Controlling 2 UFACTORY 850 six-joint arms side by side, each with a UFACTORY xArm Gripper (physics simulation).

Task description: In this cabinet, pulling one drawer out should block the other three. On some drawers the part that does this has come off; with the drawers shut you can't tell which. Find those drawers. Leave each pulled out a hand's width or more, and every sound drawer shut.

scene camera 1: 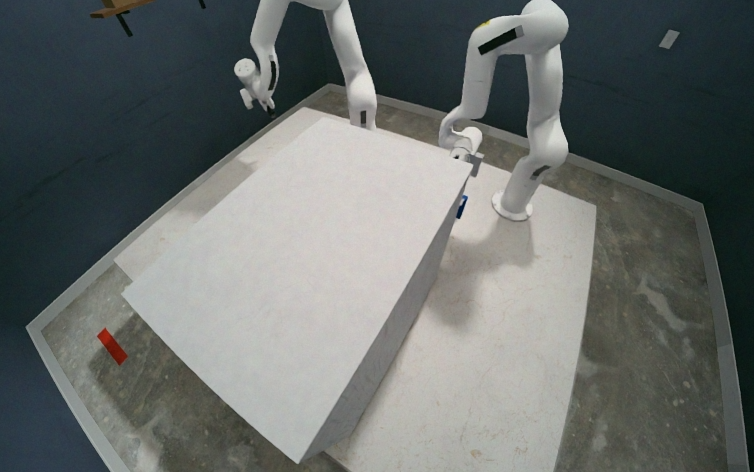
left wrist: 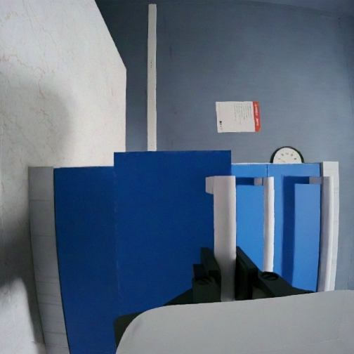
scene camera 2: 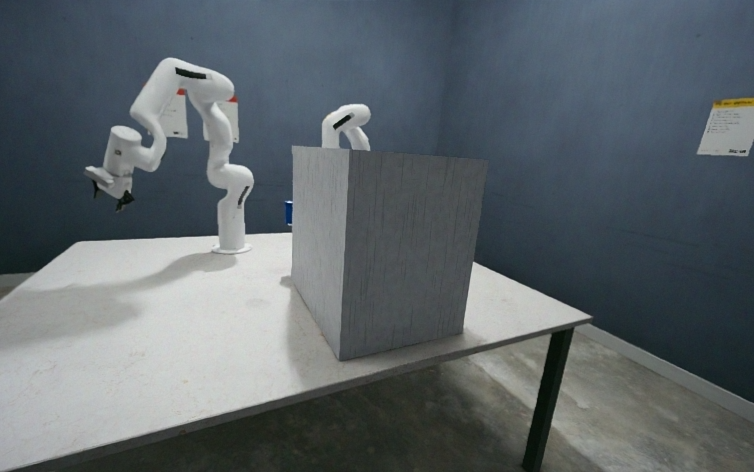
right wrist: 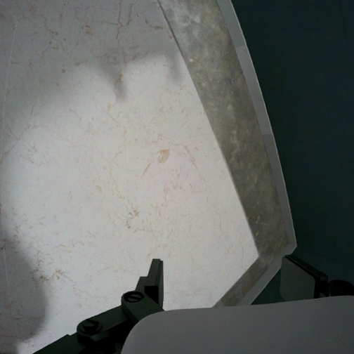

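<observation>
The grey cabinet (scene camera 1: 300,233) (scene camera 2: 411,250) (left wrist: 42,250) has four blue drawers stacked. In the left wrist view, where the cabinet's top lies to the right, the second drawer from the bottom (left wrist: 160,215) stands well out. Its front also shows past the cabinet in scene camera 1 (scene camera 1: 461,207) and scene camera 2 (scene camera 2: 288,213). My left gripper (left wrist: 218,265) is shut on its pale handle. The bottom drawer (left wrist: 82,240) looks shut, its handle hidden. The third drawer (left wrist: 250,215) and top drawer (left wrist: 305,220) look shut. My right gripper (right wrist: 223,277) (scene camera 2: 107,203) is open and empty, away from the cabinet.
The white table (scene camera 1: 500,311) (scene camera 2: 166,356) (right wrist: 125,175) carries the cabinet and both arms. The right arm (scene camera 2: 218,130) stands at the left in scene camera 2. A red block (scene camera 1: 112,346) lies on the floor. A clock (left wrist: 287,156) shows beyond the cabinet.
</observation>
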